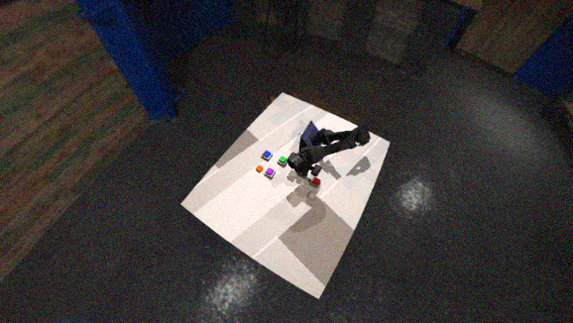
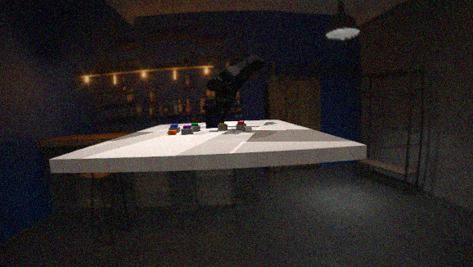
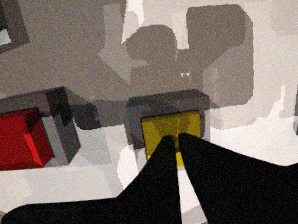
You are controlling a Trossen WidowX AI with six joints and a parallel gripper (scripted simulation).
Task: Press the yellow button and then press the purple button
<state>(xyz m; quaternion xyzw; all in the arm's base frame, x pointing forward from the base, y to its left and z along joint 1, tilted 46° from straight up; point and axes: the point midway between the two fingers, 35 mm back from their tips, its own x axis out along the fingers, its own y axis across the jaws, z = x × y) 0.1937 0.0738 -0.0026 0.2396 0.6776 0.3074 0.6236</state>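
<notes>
Right now my gripper tip is 10 mm above the yellow button. Round my gripper tip: small white block (90 mm ahead, 120 mm to the left, 20 mm below); purple button (110 mm ahead, 160 mm to the right); red button (10 mm ahead, 90 mm to the left).
</notes>
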